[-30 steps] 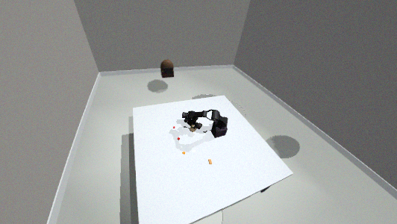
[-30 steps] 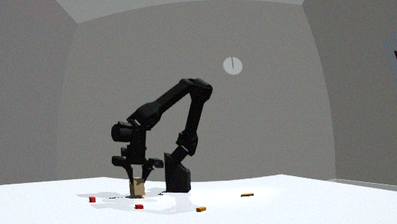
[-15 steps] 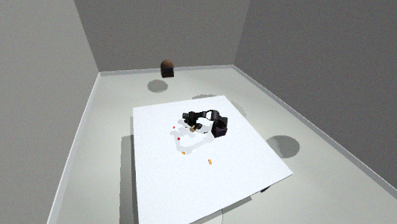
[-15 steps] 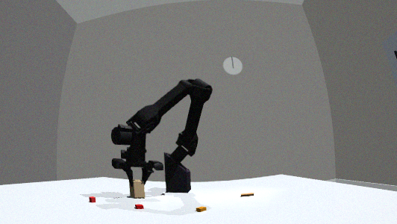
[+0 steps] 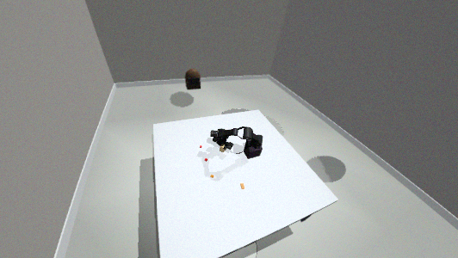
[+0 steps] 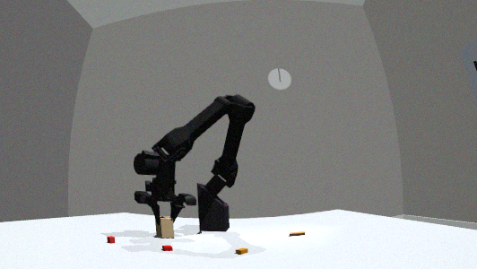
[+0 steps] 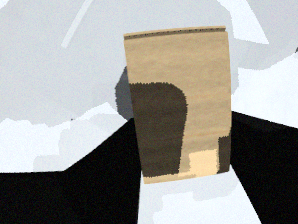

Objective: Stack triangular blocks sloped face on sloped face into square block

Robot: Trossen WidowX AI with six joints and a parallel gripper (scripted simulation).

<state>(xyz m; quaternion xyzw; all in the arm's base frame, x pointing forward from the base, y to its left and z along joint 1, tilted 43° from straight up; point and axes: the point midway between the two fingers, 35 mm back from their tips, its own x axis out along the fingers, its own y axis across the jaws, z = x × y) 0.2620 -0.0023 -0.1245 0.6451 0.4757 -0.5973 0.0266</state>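
Right now my gripper tip is 10 mm below the triangular block. The rest, counted from my gripper tip: orange piece 250 mm to the left, 170 mm ahead, 30 mm below; then tan stick 390 mm to the left, 40 mm below, 40 mm behind.
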